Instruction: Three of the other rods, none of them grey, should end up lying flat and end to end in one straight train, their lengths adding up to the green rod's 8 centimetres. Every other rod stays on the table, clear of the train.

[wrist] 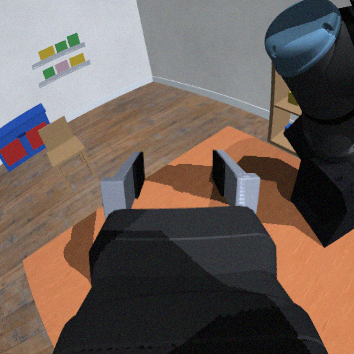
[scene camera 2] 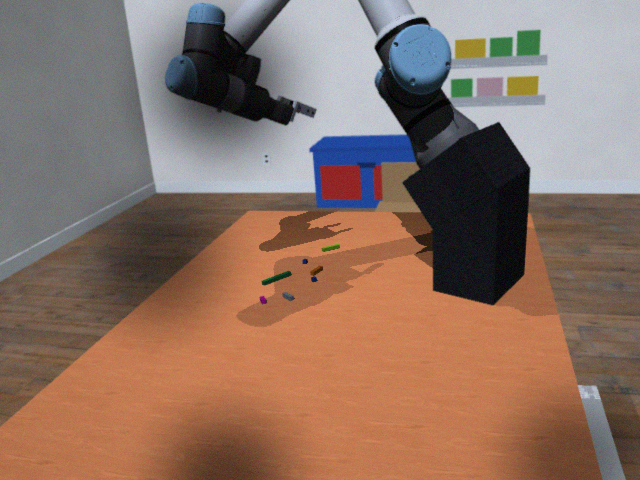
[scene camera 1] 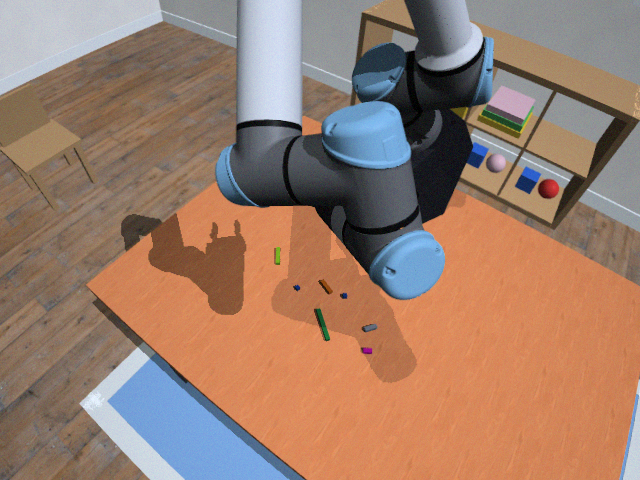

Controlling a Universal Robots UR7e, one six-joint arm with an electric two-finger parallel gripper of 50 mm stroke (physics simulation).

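Frame: origin at the arm's base, x left, y back, z up, level; metres.
Seen in the pictures: gripper, between the fingertips: (wrist: 177,164) (scene camera 2: 306,110); arm's base, origin of its link: (wrist: 340,125) (scene camera 2: 450,151) (scene camera 1: 410,126).
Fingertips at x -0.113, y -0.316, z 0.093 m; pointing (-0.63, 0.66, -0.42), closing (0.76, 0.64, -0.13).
Offsets run from my fingertips to a thing's middle. Level surfaces: height alone.
The long dark green rod @[dy -0.099, dx +0.090, dz -0.384 m] (scene camera 1: 322,324) (scene camera 2: 276,277) lies flat on the orange table @[dz -0.389 m] (scene camera 1: 491,361) (scene camera 2: 320,387). A lime rod @[dy +0.027, dx -0.094, dz -0.384 m] (scene camera 1: 278,255) (scene camera 2: 330,248) lies apart from the others. An orange rod @[dy -0.003, dx +0.056, dz -0.384 m] (scene camera 1: 325,286) (scene camera 2: 316,270) lies between two small blue rods, one @[dy -0.036, dx -0.007, dz -0.384 m] (scene camera 1: 296,287) (scene camera 2: 305,261) to its left and one @[dy -0.006, dx +0.107, dz -0.384 m] (scene camera 1: 344,295) (scene camera 2: 313,279) to its right in scene camera 1. A grey rod @[dy -0.060, dx +0.194, dz -0.384 m] (scene camera 1: 369,327) (scene camera 2: 288,296) and a short magenta rod @[dy -0.115, dx +0.207, dz -0.384 m] (scene camera 1: 367,350) (scene camera 2: 263,299) lie near each other. No rods touch. My gripper (scene camera 2: 305,107) (wrist: 177,164) is open and empty, high above the table.
The black robot base (scene camera 2: 465,222) (wrist: 325,200) stands on the table. The arm's shadows fall across the rods. A wooden shelf unit (scene camera 1: 568,100), a chair (scene camera 1: 43,142) (wrist: 67,150) and a blue cabinet (scene camera 2: 361,143) stand off the table.
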